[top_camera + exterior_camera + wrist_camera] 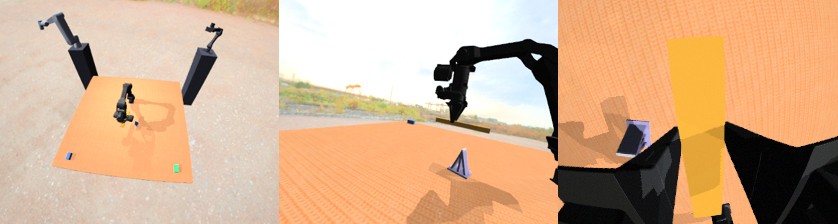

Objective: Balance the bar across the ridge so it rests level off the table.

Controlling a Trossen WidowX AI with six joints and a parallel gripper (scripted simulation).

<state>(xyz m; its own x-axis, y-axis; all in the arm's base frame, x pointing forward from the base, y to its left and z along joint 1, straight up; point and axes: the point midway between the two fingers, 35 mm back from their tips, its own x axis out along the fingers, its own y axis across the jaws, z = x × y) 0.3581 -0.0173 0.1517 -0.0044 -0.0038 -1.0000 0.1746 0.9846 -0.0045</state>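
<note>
My gripper tip is 120 mm to the right of the pale purple wedge-shaped ridge, 90 mm above it and 40 mm past it. Also, from my gripper tip: green block (520 mm to the left, 380 mm ahead, 100 mm below); then blue block (480 mm to the right, 380 mm ahead, 100 mm below); then yellow bar (30 mm behind).
</note>
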